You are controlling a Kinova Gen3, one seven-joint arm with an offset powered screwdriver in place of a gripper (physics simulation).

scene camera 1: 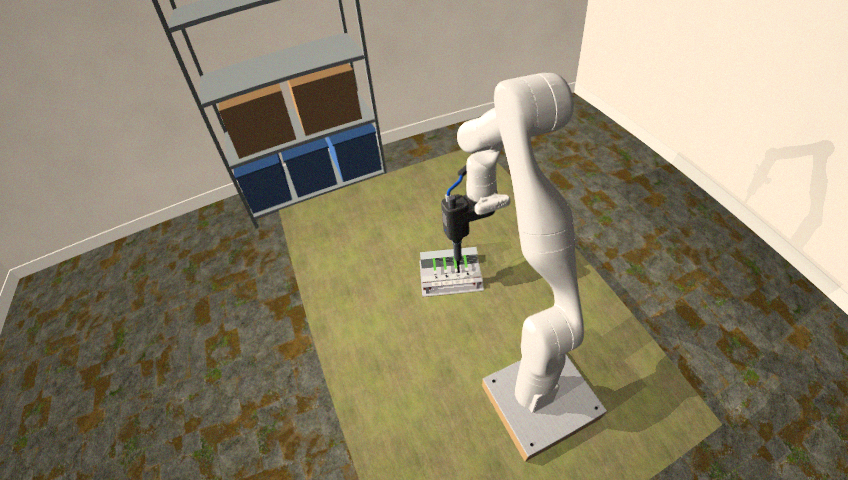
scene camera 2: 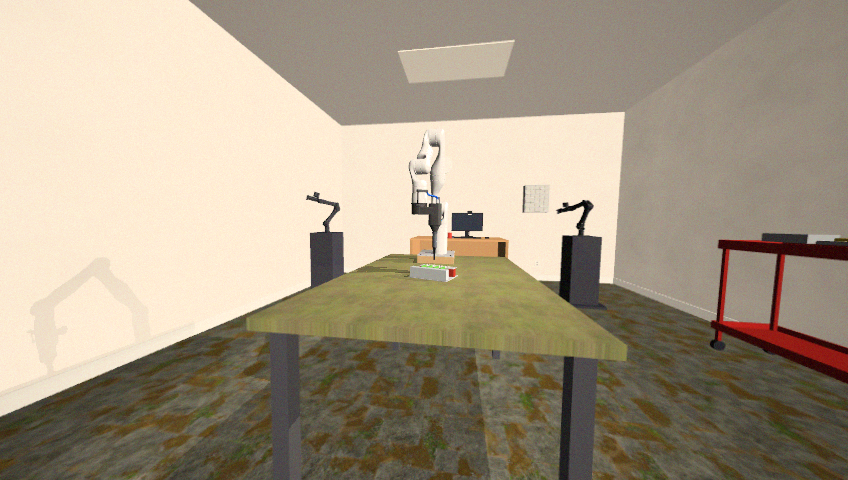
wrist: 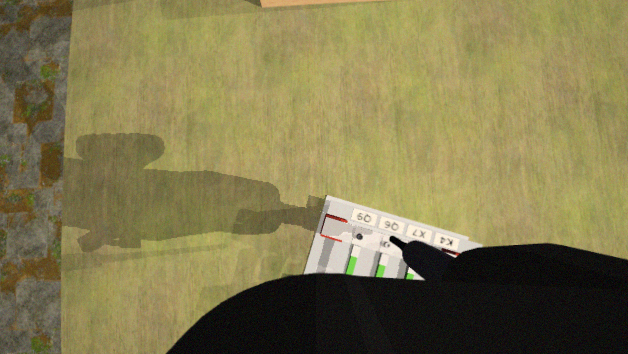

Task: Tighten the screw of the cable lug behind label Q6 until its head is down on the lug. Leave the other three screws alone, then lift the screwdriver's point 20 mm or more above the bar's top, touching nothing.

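Pixels of known places: hand at its tool point: [scene camera 1: 458, 272] [scene camera 2: 434, 260] [wrist: 391, 238]; arm's base at its link origin: [scene camera 1: 533, 392] [scene camera 2: 439, 253].
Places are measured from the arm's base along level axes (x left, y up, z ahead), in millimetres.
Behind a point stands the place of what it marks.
Observation:
My black screwdriver [scene camera 1: 458, 271] @(x 9, y 24, z 408 mm) [scene camera 2: 434, 258] @(x 10, y 24, z 413 mm) [wrist: 392, 239] @(x 5, y 28, z 409 mm) points down, its point close above the lug row; a small gap shows in scene camera 2. The white terminal block [scene camera 1: 451, 291] @(x 37, y -51, z 400 mm) [scene camera 2: 426, 273] @(x -14, y -28, z 520 mm) [wrist: 314, 254] @(x -73, y -51, z 435 mm) lies on the table, with green strips on top. In the wrist view, label Q6 [wrist: 391, 225] @(x 15, y -12, z 399 mm) stands between label Q9 [wrist: 364, 216] @(x -14, y -12, z 388 mm) and label X7 [wrist: 419, 232] @(x 46, y -12, z 409 mm), with label K4 [wrist: 446, 240] @(x 76, y -12, z 419 mm) beyond. The screw behind Q6 [wrist: 385, 244] @(x 6, y -5, z 419 mm) shows just left of the point. The screw behind Q9 [wrist: 359, 236] @(x -22, y -6, z 409 mm) is visible; the tool hides those behind X7 and K4.
The white arm [scene camera 1: 544, 237] @(x 17, y 500, z 77 mm) [scene camera 2: 438, 172] @(x -1, y 483, z 158 mm) stands on a base plate [scene camera 1: 499, 392] @(x 75, y -3, z 39 mm) on the green table [scene camera 1: 380, 356] @(x 308, y -54, z 287 mm) [scene camera 2: 505, 309] @(x 266, y -54, z 859 mm) [wrist: 200, 100] @(x -219, y -54, z 225 mm). A shelf rack [scene camera 1: 191, 71] stands beyond the table in scene camera 1. A red cart [scene camera 2: 721, 285] is at the right in scene camera 2.

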